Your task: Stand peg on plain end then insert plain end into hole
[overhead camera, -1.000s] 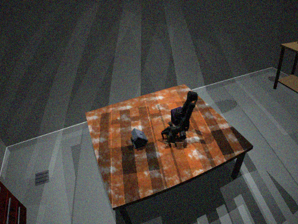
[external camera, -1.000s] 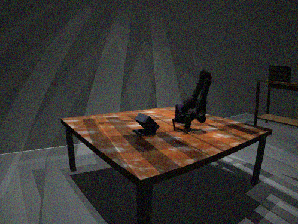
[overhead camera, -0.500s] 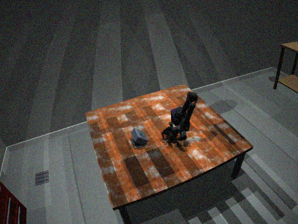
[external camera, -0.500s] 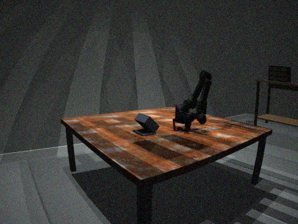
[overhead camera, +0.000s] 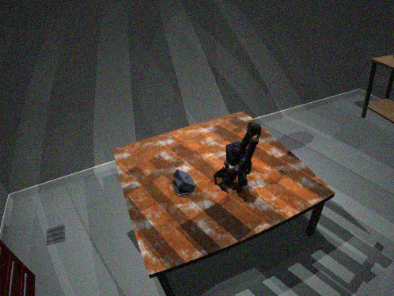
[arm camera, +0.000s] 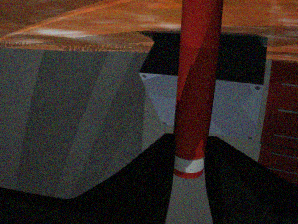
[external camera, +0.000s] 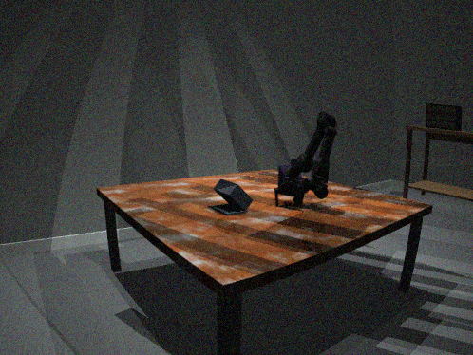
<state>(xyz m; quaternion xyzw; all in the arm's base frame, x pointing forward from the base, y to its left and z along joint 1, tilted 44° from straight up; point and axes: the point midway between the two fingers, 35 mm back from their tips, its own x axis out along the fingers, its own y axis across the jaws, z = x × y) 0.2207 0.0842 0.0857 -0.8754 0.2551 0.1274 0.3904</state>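
Now: gripper tip 10 mm above the peg. From my gripper tip the other things lie so: sloped panel: 190 mm ahead, 80 mm to the right.
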